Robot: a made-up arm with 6 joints.
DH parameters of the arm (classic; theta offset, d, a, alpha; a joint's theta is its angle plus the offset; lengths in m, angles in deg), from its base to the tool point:
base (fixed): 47.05 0 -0.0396 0
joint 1: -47.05 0.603 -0.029 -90
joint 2: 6.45 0 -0.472 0
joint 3: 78.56 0.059 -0.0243 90
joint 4: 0 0.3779 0.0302 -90
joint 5: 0 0.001 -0.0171 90
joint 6: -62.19 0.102 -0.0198 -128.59
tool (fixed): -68.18 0.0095 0 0
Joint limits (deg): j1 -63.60..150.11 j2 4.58..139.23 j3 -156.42..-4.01 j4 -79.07..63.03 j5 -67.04..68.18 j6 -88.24..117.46
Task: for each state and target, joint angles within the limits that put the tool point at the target. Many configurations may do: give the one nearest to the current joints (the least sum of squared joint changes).
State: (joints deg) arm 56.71 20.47 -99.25 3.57 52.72 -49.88
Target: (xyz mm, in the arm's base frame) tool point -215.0 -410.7 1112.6
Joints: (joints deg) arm 73.98 4.58 -92.46 0.47 68.18 -54.38
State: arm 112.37 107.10 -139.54 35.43 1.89 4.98
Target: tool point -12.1 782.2 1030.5
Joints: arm 82.89 138.42 -149.59 36.53 4.43 6.13
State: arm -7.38 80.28 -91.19 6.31 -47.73 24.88
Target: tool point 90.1 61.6 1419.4
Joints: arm 6.28 71.85 -110.66 0.92 -44.85 23.56
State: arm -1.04 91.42 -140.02 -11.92 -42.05 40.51
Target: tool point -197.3 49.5 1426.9
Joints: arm 3.60 59.46 -123.12 -12.92 -65.92 43.07
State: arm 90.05 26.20 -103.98 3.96 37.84 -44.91
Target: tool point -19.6 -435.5 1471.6
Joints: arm 104.46 55.25 -156.42 34.41 8.04 -18.90
